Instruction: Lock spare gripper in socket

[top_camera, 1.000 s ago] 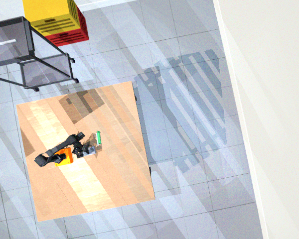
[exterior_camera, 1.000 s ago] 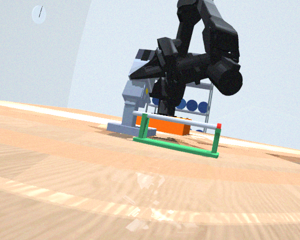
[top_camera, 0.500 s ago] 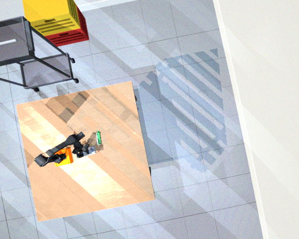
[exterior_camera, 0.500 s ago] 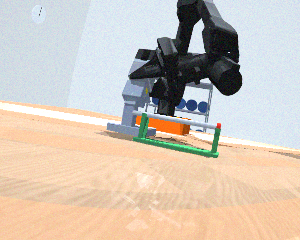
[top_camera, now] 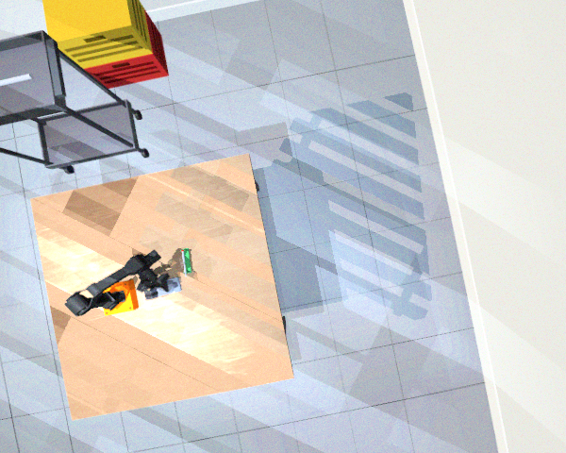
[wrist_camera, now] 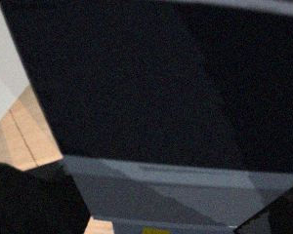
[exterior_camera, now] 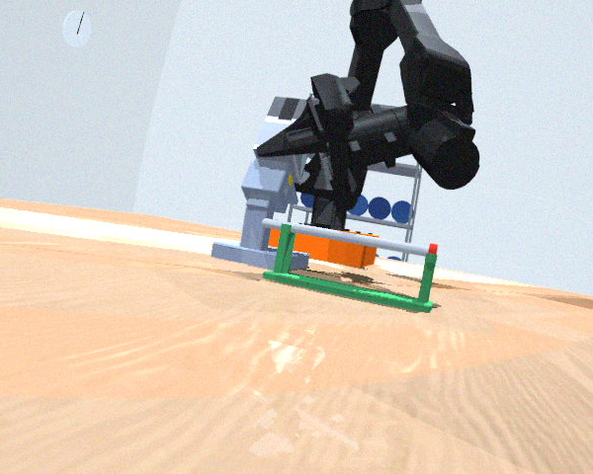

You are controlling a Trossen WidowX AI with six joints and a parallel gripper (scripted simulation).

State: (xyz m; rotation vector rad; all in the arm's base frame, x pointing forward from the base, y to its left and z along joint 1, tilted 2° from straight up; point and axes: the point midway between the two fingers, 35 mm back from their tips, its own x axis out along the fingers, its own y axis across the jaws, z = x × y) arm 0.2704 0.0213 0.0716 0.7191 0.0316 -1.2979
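Right now the spare gripper is 30 mm above my gripper tip, 20 mm behind it and 10 mm to the left of it. Round my gripper tip: green cradle: 140 mm to the left, 100 mm ahead, 80 mm below; mount: 50 mm below, 20 mm to the left.
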